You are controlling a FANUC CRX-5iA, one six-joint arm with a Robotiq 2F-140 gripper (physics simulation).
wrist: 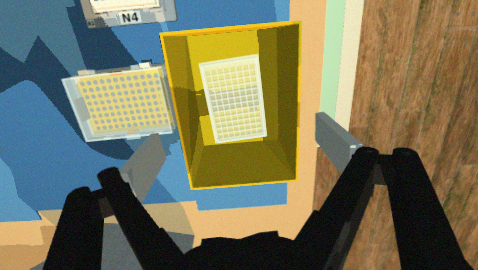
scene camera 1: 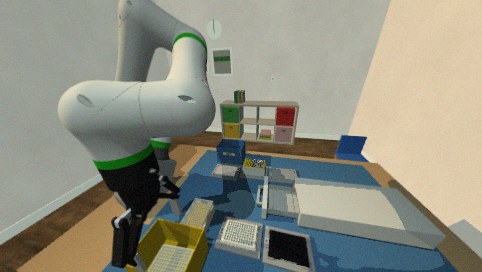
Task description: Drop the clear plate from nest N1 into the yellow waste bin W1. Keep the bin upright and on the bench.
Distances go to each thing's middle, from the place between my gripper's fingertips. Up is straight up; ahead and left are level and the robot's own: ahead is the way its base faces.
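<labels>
The drawer (scene camera 1: 279,200) is 35 cm ahead of my hand, 36 cm to the left of it and 12 cm below it. There's a black plate (scene camera 1: 281,244) too, 17 cm to the left of my hand, 35 cm ahead of it and 14 cm below it, and a white plate (scene camera 1: 238,234) that's 14 cm below my hand, 15 cm to the left of it and 17 cm ahead of it.
</labels>
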